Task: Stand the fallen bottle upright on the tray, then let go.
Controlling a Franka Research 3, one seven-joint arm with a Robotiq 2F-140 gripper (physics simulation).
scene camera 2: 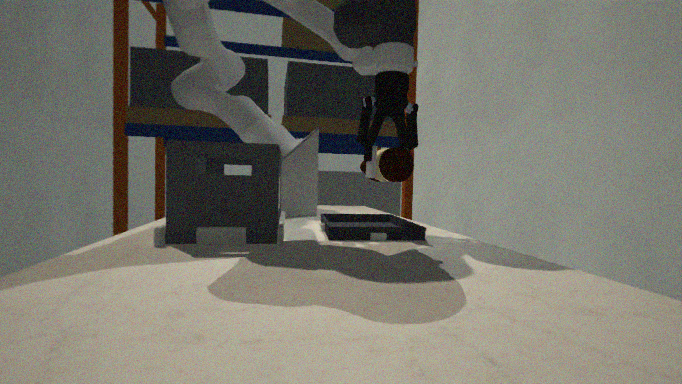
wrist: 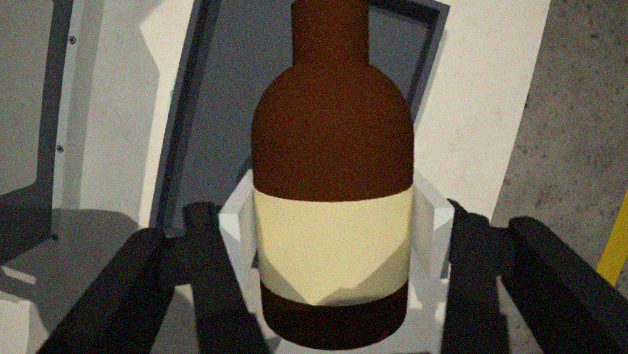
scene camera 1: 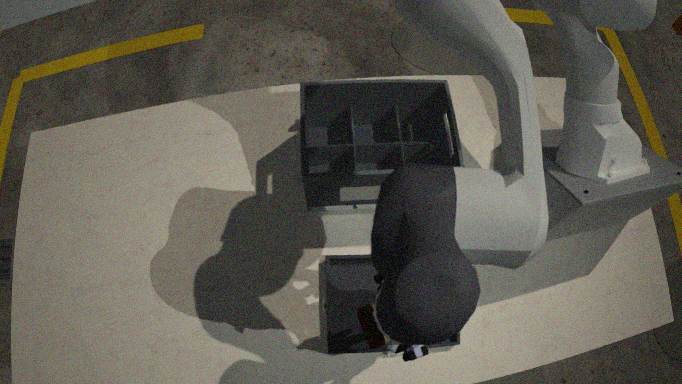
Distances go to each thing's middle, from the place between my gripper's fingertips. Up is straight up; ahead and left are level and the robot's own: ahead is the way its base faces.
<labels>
Now: hand 20 mm past the brown bottle (scene camera 2: pixel 396 164) and 30 mm below it.
</labels>
